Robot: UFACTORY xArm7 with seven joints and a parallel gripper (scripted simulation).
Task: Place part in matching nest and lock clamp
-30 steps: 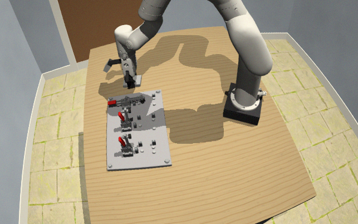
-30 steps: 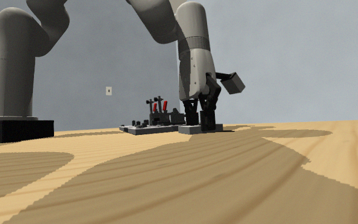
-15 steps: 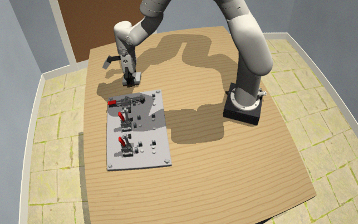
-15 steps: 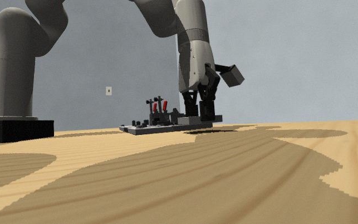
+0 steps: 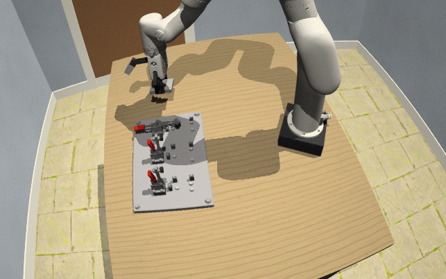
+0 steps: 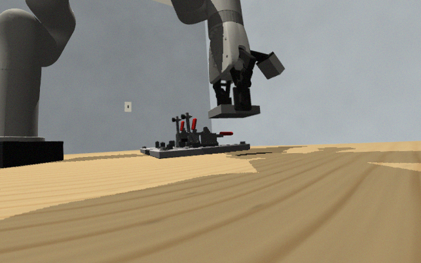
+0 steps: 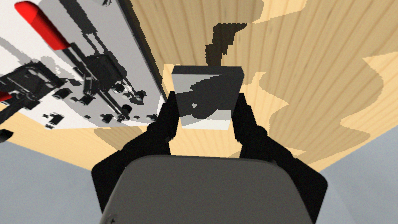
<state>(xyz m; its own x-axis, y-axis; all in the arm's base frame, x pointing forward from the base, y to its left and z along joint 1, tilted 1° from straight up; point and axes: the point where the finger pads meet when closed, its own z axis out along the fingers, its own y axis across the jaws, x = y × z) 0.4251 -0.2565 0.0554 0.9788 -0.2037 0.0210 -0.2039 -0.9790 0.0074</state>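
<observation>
Right now the grey fixture plate is 1 cm ahead of my hand, 26 cm to the left of it and 9 cm below it. The rest, counted from my hand: flat grey part 1 cm below.
</observation>
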